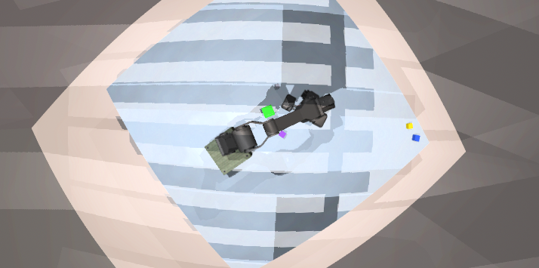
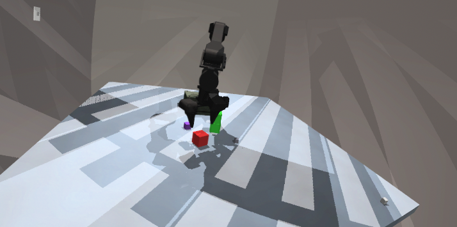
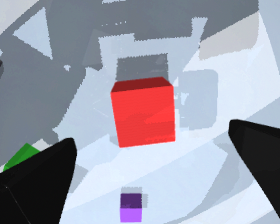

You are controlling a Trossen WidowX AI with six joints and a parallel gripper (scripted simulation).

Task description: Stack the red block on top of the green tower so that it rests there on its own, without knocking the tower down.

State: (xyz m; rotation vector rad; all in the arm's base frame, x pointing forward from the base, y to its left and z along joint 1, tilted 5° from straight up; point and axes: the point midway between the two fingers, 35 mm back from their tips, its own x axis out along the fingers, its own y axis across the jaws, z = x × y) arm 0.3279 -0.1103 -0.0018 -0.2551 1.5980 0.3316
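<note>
Right now the red block is 60 mm below my gripper tip. The rest, counted from my gripper tip: yellow cube (400 mm ahead, 450 mm to the right, 60 mm below); grey cube (160 mm to the left, 70 mm below); purple cube (130 mm behind, 20 mm to the right, 70 mm below).
</note>
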